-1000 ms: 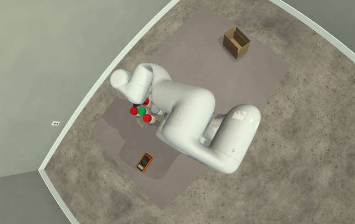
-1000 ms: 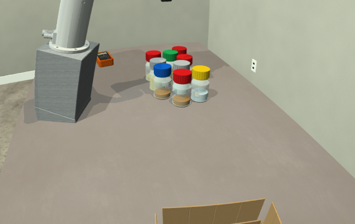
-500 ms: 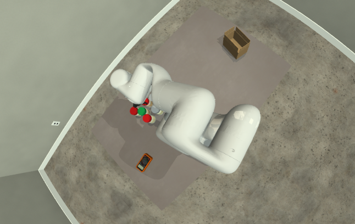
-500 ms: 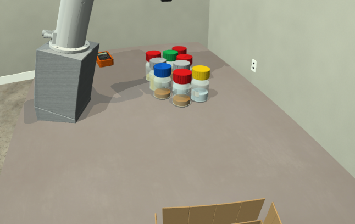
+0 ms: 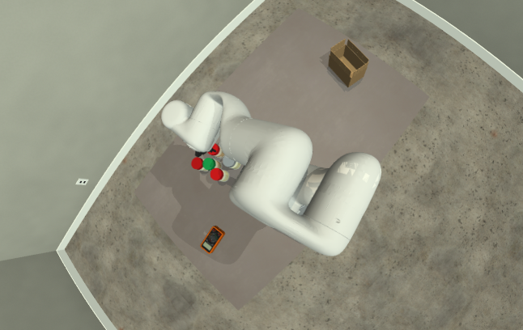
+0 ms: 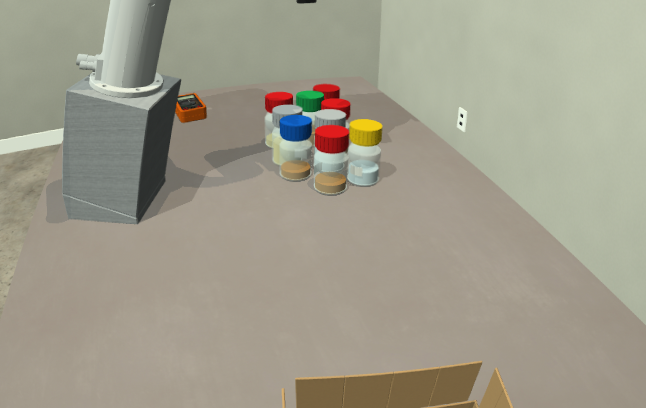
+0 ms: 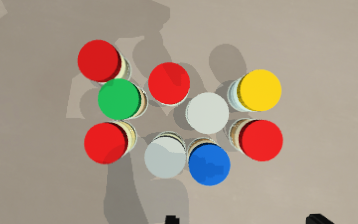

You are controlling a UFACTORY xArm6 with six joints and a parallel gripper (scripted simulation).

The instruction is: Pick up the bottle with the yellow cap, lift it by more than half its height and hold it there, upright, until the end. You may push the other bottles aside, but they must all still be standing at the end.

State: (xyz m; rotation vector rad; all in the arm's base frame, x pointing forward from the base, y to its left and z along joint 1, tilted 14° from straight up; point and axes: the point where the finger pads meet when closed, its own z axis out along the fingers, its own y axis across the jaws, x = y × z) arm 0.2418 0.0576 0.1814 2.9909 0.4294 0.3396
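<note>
My hand is 290 mm above the yellow-capped bottle, 110 mm short of it and 40 mm to the left of it. Also, from my hand: red-capped bottle: 290 mm below, 60 mm to the right, 50 mm ahead; blue-capped bottle: 290 mm below; grey-capped bottle: 290 mm below, 70 mm ahead, 20 mm to the left.
</note>
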